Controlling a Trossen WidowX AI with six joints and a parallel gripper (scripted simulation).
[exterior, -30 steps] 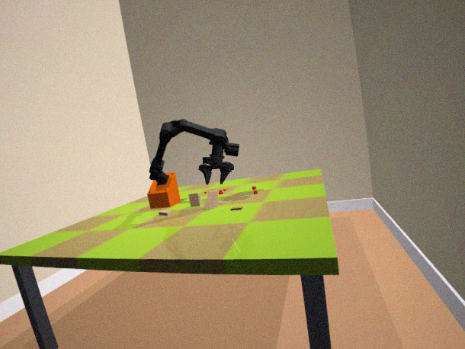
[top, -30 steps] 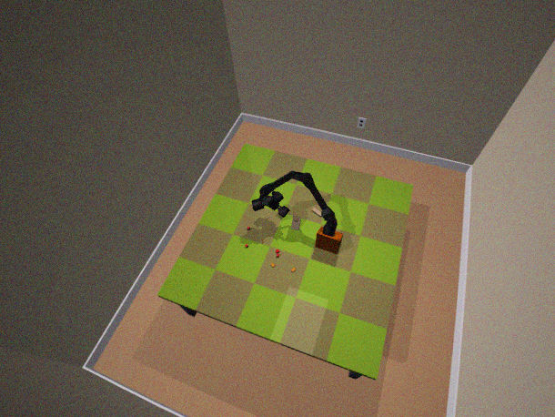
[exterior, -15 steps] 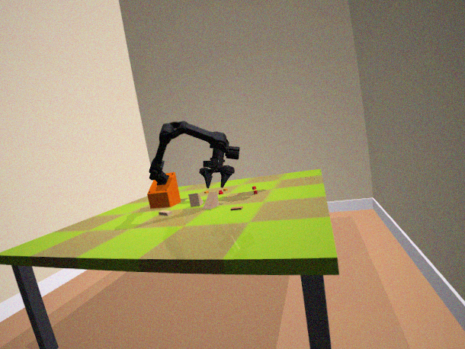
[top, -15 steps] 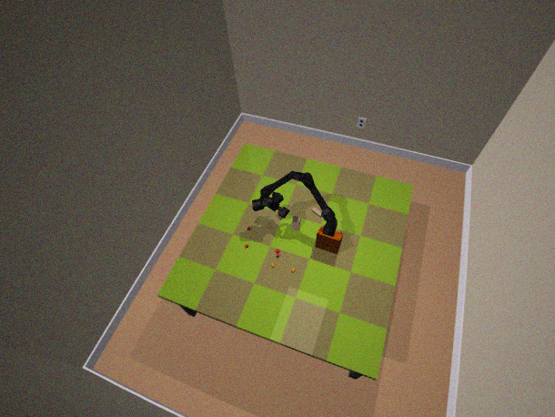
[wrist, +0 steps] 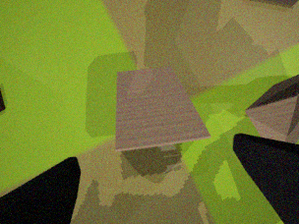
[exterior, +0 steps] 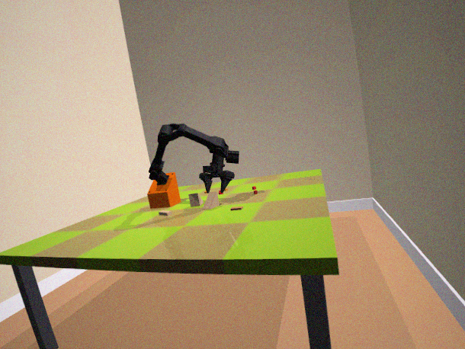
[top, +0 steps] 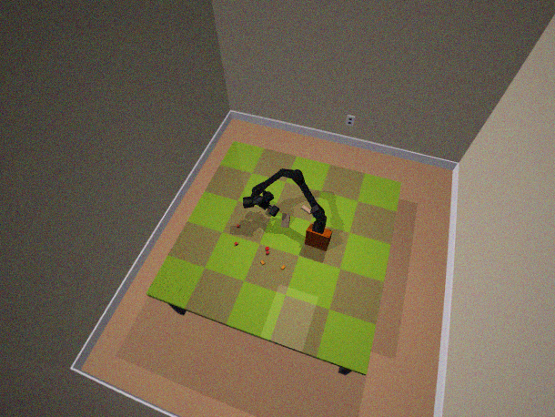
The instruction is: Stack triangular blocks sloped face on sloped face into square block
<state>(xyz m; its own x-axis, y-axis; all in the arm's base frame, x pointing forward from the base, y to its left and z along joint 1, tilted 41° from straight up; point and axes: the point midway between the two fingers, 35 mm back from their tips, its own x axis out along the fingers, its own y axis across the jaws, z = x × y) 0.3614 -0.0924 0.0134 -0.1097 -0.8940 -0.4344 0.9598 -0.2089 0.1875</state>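
Right now the triangular block is 1 cm behind my gripper tip, 2 cm to the right of it and 4 cm below it. Round my gripper tip: small flat tan piece (22 cm behind, 11 cm to the right, 5 cm below); small brown bar (14 cm ahead, 10 cm to the right, 5 cm below).
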